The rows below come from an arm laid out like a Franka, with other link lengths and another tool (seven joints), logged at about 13 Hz.
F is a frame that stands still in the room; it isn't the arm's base.
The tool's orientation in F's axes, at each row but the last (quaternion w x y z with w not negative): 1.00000 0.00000 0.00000 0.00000; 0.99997 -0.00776 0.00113 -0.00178; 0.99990 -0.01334 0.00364 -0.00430; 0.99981 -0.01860 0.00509 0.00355; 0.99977 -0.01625 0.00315 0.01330; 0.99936 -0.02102 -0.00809 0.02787
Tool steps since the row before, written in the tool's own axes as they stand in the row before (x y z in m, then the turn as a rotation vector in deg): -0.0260 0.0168 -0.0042 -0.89 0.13 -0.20; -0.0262 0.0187 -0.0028 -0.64 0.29 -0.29; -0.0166 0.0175 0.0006 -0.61 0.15 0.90; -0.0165 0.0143 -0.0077 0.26 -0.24 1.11; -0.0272 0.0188 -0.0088 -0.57 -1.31 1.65; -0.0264 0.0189 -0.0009 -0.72 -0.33 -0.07
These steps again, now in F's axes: -0.0260 0.0168 -0.0042 -0.89 0.13 -0.20; -0.0261 0.0187 -0.0030 -0.64 0.29 -0.29; -0.0164 0.0177 0.0003 -0.60 0.18 0.90; -0.0167 0.0139 -0.0081 0.27 -0.20 1.12; -0.0277 0.0178 -0.0092 -0.53 -1.27 1.70; -0.0274 0.0173 -0.0021 -0.70 -0.37 -0.07
